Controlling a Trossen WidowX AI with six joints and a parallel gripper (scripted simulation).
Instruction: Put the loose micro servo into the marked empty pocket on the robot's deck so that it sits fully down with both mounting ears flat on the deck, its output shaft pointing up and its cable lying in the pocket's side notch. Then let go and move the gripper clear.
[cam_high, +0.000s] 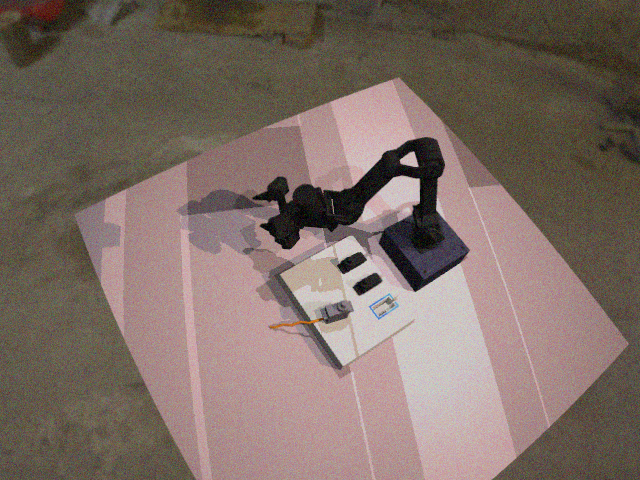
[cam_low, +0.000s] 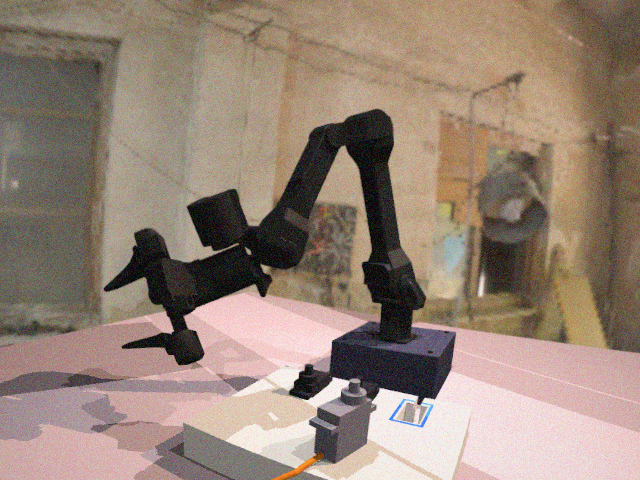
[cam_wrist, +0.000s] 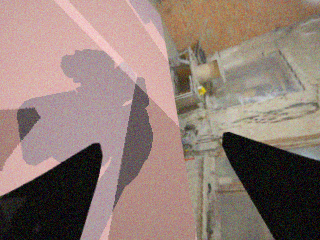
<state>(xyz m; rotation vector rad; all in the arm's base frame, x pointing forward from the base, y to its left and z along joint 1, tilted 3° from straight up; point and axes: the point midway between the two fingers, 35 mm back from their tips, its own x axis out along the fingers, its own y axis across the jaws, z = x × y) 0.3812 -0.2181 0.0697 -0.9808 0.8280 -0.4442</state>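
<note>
Right now the pale deck is 90 mm behind my gripper tip, 290 mm to the left of it and 120 mm below it.
</note>
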